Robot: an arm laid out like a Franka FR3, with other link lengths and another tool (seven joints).
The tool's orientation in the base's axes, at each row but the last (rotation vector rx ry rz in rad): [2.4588, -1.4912, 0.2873]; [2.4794, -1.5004, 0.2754]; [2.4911, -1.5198, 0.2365]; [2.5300, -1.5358, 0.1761]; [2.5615, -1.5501, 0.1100]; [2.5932, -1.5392, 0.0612]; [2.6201, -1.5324, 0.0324]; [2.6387, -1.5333, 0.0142]
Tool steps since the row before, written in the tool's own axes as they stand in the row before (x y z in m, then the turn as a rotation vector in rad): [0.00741, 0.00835, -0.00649, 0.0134, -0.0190, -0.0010]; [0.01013, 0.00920, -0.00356, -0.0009, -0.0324, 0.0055]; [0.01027, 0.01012, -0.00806, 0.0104, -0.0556, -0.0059]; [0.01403, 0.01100, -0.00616, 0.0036, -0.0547, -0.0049]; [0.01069, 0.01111, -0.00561, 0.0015, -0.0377, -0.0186]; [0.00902, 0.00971, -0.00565, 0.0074, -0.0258, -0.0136]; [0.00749, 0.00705, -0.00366, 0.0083, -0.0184, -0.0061]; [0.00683, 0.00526, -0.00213, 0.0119, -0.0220, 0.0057]
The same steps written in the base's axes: [-0.00429, -0.00790, 0.00927, 0.0230, -0.0025, 0.0028]; [-0.00368, -0.01166, 0.00711, 0.0286, 0.0137, -0.0087]; [-0.00455, -0.01117, 0.01129, 0.0541, 0.0174, 0.0028]; [-0.00336, -0.01583, 0.00969, 0.0502, 0.0226, 0.0006]; [-0.00480, -0.01352, 0.00796, 0.0343, 0.0189, 0.0153]; [-0.00401, -0.01173, 0.00733, 0.0266, 0.0075, 0.0120]; [-0.00232, -0.00955, 0.00475, 0.0203, 0.0024, 0.0052]; [-0.00110, -0.00833, 0.00287, 0.0248, 0.0000, -0.0066]
